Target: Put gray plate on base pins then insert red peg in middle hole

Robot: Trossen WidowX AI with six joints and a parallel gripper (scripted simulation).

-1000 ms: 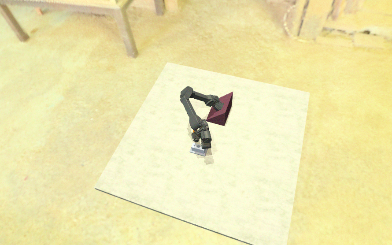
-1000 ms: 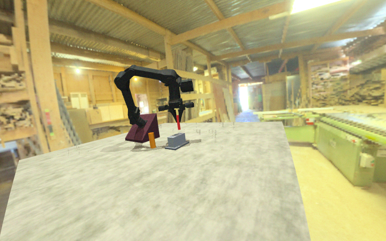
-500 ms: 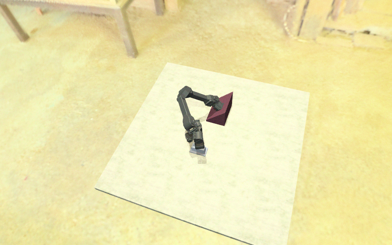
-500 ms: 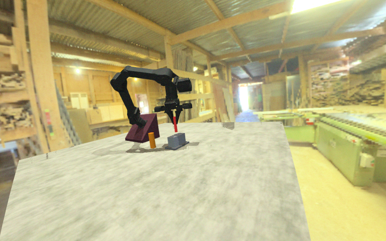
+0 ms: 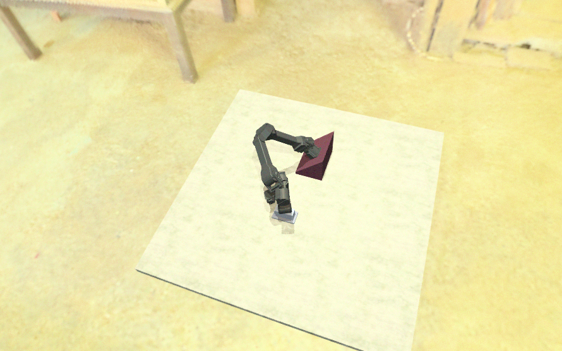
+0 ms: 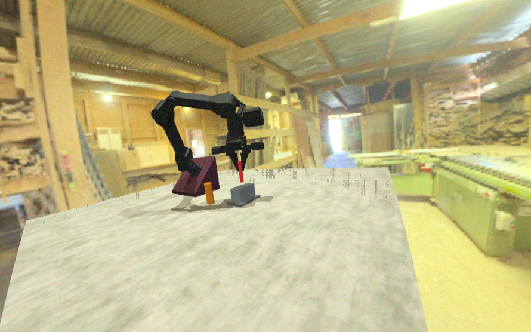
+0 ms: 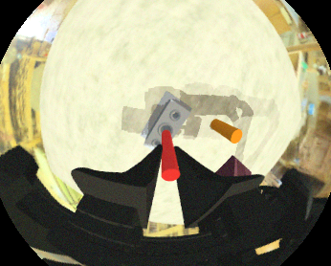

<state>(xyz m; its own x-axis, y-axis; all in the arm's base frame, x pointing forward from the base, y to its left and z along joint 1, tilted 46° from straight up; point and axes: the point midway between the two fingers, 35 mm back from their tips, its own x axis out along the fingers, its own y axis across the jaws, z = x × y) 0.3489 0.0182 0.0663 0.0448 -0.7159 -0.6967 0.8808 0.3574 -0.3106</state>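
The red peg lies right at my gripper tip. The rest, counted from my gripper tip: gray plate 7 cm below; then orange cylinder 11 cm behind, 7 cm to the right, 7 cm below; then gray base 10 cm below.
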